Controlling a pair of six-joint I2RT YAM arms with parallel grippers.
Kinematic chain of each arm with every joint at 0, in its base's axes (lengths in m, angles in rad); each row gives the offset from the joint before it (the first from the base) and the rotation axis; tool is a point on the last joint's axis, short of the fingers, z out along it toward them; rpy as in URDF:
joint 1: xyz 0 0 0.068 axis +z
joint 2: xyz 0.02 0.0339 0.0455 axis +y
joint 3: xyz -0.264 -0.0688 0 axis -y
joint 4: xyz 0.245 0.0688 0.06 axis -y
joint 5: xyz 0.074 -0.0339 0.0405 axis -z
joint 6: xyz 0.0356 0 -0.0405 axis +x
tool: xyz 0 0 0 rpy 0 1.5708 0
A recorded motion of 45 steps. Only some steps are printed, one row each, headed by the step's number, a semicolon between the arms.
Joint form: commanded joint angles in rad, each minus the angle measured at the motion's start. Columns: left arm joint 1, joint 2, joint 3, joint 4, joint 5, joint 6; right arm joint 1, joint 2, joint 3, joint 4, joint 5, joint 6.
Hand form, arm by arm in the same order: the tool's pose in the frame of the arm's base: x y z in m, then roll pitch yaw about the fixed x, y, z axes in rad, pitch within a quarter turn. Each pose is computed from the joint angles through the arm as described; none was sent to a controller.
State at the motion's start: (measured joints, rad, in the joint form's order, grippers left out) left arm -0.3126 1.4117 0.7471 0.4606 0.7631 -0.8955; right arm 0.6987 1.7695 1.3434 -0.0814 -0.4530 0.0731
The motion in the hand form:
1: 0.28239 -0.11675 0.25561 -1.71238 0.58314 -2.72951; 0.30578 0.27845 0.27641 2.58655 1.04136 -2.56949
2: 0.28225 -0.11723 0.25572 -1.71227 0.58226 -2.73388; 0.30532 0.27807 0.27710 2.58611 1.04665 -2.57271
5: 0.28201 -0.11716 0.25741 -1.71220 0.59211 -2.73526; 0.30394 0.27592 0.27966 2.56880 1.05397 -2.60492
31: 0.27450 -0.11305 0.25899 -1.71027 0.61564 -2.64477; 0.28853 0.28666 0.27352 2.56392 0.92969 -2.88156
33: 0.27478 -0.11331 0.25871 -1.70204 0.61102 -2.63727; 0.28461 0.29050 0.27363 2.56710 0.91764 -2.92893
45: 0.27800 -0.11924 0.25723 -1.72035 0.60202 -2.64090; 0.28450 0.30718 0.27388 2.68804 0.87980 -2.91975
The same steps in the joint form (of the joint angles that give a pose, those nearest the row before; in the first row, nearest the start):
1: 0.0011 -0.0107 -0.0019 0.0317 -0.0009 0.0259; 0.0031 -0.0014 0.0029 0.0084 0.0111 -0.0008
2: -0.0003 -0.0104 -0.0010 0.0306 0.0022 0.0257; 0.0034 -0.0050 -0.0007 0.0142 0.0140 0.0004
5: -0.0003 -0.0143 0.0026 0.0241 0.0025 0.0349; 0.0024 -0.0183 -0.0117 0.0269 0.0250 0.0159
31: -0.0034 -0.0601 -0.0322 0.0306 -0.0912 0.0359; 0.0703 -0.0300 -0.0230 -0.0309 0.3028 0.2261
33: -0.0041 -0.0573 -0.0349 0.0445 -0.0935 0.0252; 0.0887 -0.0300 -0.0196 -0.0409 0.3592 0.2651
45: -0.0218 -0.0364 -0.0175 0.0308 -0.1183 0.0252; 0.1278 0.0266 0.0768 -0.1531 0.4864 0.2979

